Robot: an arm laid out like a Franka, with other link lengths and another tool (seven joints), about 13 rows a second.
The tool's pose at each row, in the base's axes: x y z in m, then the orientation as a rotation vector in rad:
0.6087, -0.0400, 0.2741, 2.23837, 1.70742, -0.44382
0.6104, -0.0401, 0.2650, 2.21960, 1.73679, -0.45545
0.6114, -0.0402, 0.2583, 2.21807, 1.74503, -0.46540
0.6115, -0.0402, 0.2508, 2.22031, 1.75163, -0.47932
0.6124, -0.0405, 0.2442, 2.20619, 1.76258, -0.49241
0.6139, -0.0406, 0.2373, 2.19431, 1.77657, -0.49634
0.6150, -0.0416, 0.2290, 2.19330, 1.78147, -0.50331
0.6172, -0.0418, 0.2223, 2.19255, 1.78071, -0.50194
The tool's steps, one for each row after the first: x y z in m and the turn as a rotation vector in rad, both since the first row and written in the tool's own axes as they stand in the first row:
0.0041, 0.0013, 0.0082, 0.00321, -0.00267, -0.02540
0.0070, 0.0020, 0.0143, 0.01010, -0.00442, -0.03218
0.0101, 0.0018, 0.0211, 0.02101, -0.00663, -0.03727
0.0128, 0.0024, 0.0272, 0.02241, -0.01514, -0.04999
0.0159, 0.0036, 0.0334, 0.02147, -0.01700, -0.06280
0.0187, 0.0045, 0.0413, 0.02616, -0.01846, -0.06697
0.0219, 0.0064, 0.0473, 0.02470, -0.01858, -0.06657

